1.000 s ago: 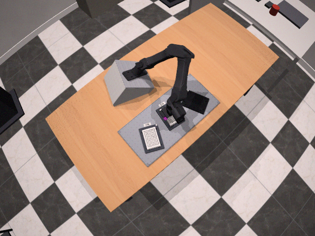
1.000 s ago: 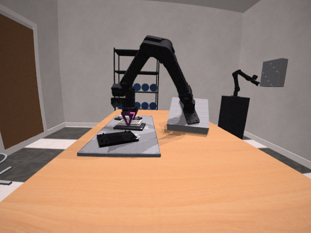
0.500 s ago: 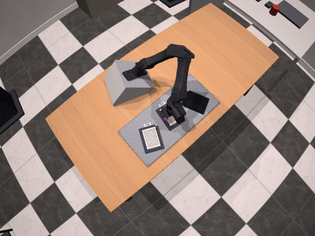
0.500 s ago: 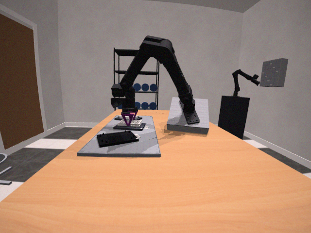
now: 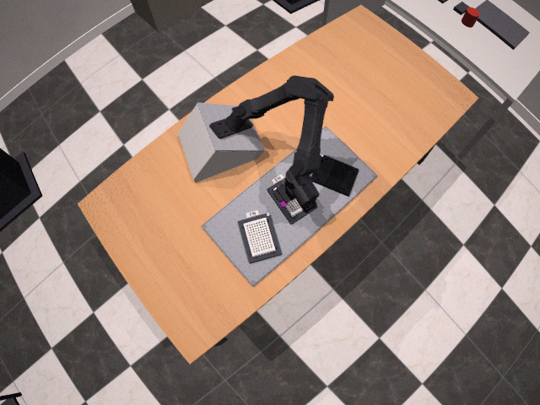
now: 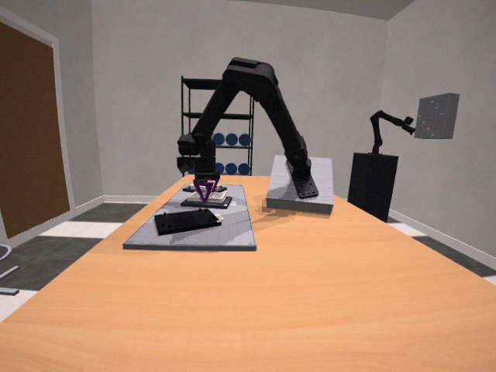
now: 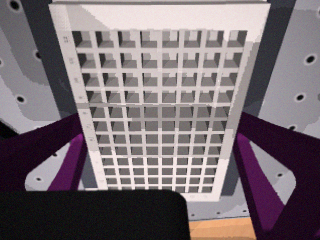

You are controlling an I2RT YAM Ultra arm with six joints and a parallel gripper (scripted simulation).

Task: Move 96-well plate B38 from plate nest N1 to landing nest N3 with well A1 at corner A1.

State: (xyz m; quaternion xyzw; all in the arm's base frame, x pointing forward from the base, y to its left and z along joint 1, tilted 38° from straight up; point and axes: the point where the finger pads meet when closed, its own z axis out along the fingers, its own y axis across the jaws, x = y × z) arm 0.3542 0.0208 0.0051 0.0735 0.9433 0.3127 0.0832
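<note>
My hand is 2 cm above the dark landing nest N3. The rest, counted from my hand: black plate nest N1 (19 cm to the left, 3 cm ahead, 2 cm below); N2 label (15 cm to the right, 4 cm behind, 2 cm below); N1 label (15 cm to the left, 6 cm behind, 2 cm below).
</note>
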